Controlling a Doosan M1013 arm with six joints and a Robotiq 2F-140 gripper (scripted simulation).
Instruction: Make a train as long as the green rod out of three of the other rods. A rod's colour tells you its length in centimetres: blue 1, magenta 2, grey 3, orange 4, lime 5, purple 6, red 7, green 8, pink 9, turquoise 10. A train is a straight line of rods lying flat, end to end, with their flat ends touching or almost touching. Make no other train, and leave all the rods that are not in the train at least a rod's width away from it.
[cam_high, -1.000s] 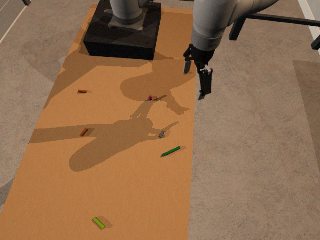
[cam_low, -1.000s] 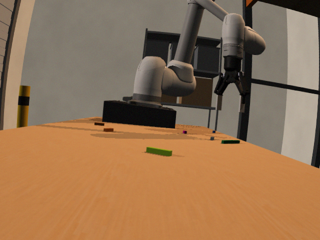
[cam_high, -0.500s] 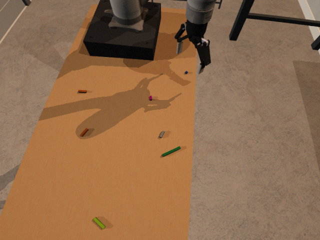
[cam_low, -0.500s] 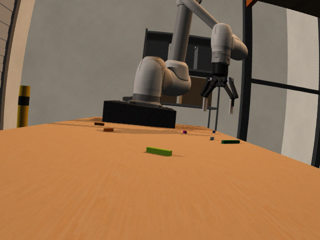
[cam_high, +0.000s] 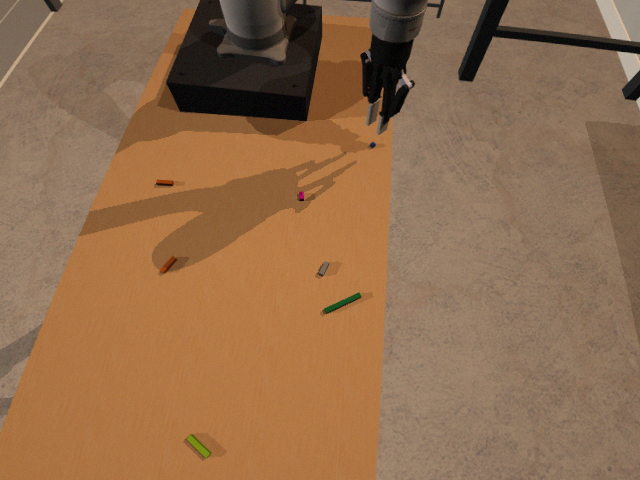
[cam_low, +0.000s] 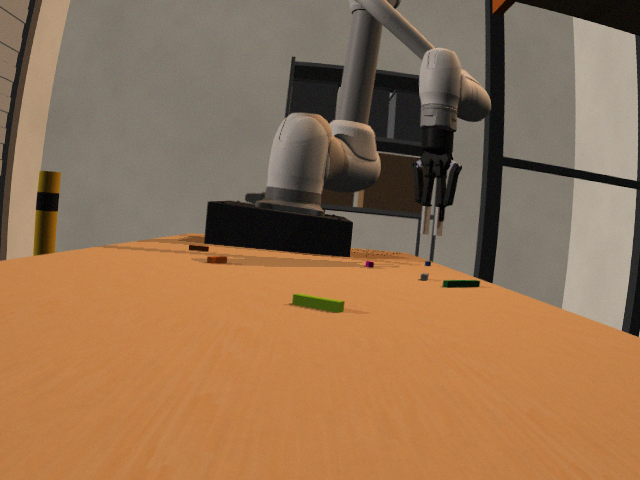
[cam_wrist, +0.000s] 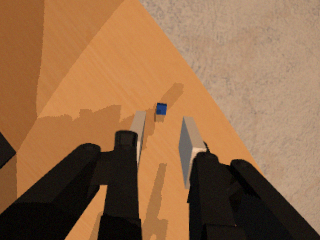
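The blue rod lies 100 mm below my hand. The rest, counted from my hand: green rod (410 mm ahead, 20 mm to the right, 100 mm below); then magenta rod (180 mm ahead, 150 mm to the right, 100 mm below); then grey rod (350 mm ahead, 70 mm to the right, 100 mm below).
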